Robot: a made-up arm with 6 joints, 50 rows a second.
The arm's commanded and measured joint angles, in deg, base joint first. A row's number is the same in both.
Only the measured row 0 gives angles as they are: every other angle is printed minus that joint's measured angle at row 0.
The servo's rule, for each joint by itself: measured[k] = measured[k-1] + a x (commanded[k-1-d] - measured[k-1]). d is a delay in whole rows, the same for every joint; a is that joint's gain. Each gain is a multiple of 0.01, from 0.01 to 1. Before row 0 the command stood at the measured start. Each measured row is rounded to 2 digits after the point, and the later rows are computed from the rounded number. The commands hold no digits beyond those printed.
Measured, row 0:
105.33, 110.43, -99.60, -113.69, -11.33, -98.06
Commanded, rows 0 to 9:
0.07, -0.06, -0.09, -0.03, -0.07, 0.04
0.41, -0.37, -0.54, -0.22, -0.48, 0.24
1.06, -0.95, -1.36, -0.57, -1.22, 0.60
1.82, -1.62, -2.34, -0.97, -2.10, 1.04
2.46, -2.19, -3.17, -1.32, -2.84, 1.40
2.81, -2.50, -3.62, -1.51, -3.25, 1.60
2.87, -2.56, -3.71, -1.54, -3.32, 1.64
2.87, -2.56, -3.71, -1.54, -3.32, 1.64
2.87, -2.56, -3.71, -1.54, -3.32, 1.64
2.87, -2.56, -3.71, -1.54, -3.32, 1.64
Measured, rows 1 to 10:
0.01, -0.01, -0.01, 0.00, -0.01, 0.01
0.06, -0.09, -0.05, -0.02, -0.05, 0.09
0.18, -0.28, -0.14, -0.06, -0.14, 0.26
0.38, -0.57, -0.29, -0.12, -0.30, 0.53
0.63, -0.93, -0.49, -0.20, -0.50, 0.83
0.89, -1.28, -0.71, -0.29, -0.72, 1.09
1.13, -1.56, -0.92, -0.38, -0.93, 1.28
1.34, -1.78, -1.12, -0.46, -1.12, 1.40
1.52, -1.95, -1.30, -0.54, -1.30, 1.48
1.68, -2.08, -1.47, -0.61, -1.46, 1.53
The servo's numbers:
d 0
a 0.12 0.22 0.07 0.07 0.08 0.34

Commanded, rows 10 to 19:
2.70, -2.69, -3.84, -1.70, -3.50, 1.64
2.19, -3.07, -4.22, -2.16, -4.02, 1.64
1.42, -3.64, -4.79, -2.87, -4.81, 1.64
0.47, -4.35, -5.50, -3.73, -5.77, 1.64
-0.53, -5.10, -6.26, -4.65, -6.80, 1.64
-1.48, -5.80, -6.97, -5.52, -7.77, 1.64
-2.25, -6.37, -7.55, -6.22, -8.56, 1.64
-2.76, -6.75, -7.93, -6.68, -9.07, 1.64
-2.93, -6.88, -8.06, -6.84, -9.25, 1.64
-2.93, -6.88, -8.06, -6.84, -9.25, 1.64
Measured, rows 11 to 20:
1.80, -2.21, -1.64, -0.69, -1.62, 1.57
1.85, -2.40, -1.82, -0.79, -1.81, 1.59
1.80, -2.67, -2.03, -0.94, -2.05, 1.61
1.64, -3.04, -2.27, -1.14, -2.35, 1.62
1.38, -3.49, -2.55, -1.39, -2.71, 1.63
1.04, -4.00, -2.86, -1.68, -3.11, 1.63
0.65, -4.52, -3.19, -2.00, -3.55, 1.63
0.24, -5.01, -3.52, -2.33, -3.99, 1.63
-0.14, -5.42, -3.84, -2.65, -4.41, 1.63
-0.47, -5.74, -4.14, -2.94, -4.80, 1.63

